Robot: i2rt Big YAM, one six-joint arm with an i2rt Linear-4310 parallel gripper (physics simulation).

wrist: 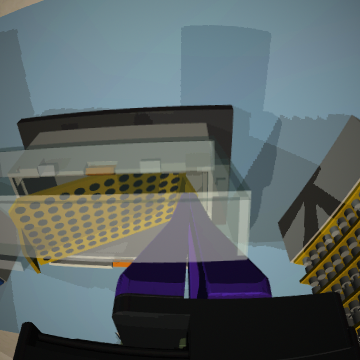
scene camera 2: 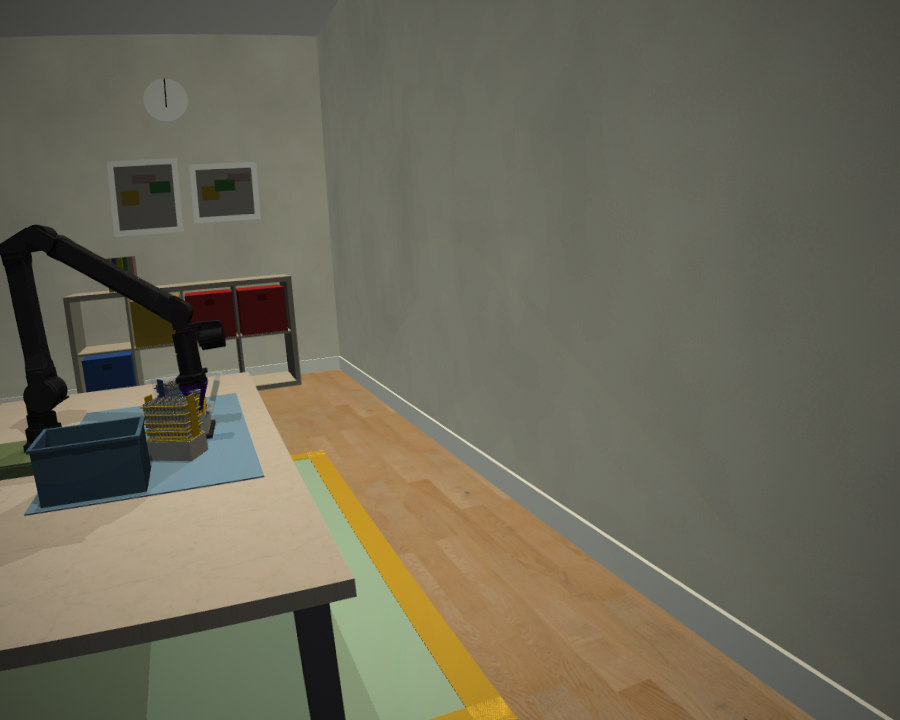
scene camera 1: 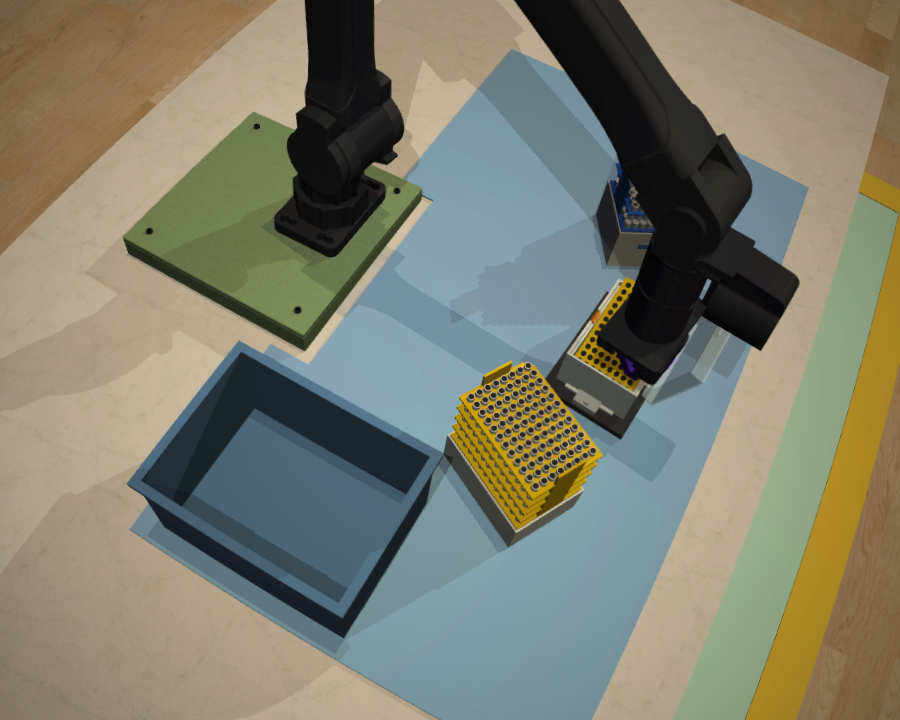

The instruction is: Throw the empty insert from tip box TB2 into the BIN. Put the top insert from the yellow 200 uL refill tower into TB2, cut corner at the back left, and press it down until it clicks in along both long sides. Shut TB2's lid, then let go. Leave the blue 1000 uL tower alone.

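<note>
Tip box TB2 (scene camera 1: pixel 599 395) (wrist: pixel 125 116) stands on the blue mat with a yellow empty insert (scene camera 1: pixel 600 337) (wrist: pixel 89 214) lying askew inside it. Its clear lid (scene camera 1: pixel 709 355) (wrist: pixel 228 221) is not down; in the wrist view it stretches across the box. My gripper (scene camera 1: pixel 636 367) (scene camera 2: pixel 193 386) (wrist: pixel 187 228) is shut with nothing between the purple fingers. Its tips sit at the insert's right end and show through the lid. The yellow 200 uL tower (scene camera 1: pixel 526 443) (scene camera 2: pixel 169 422) (wrist: pixel 332 243) stands beside the box. The blue BIN (scene camera 1: pixel 233 553) (scene camera 2: pixel 119 457) is open at the front left.
The blue 1000 uL tower (scene camera 1: pixel 629 215) stands behind TB2, partly hidden by my arm. The arm's green base plate (scene camera 1: pixel 233 229) lies at the back left. The table edge runs just right of the mat.
</note>
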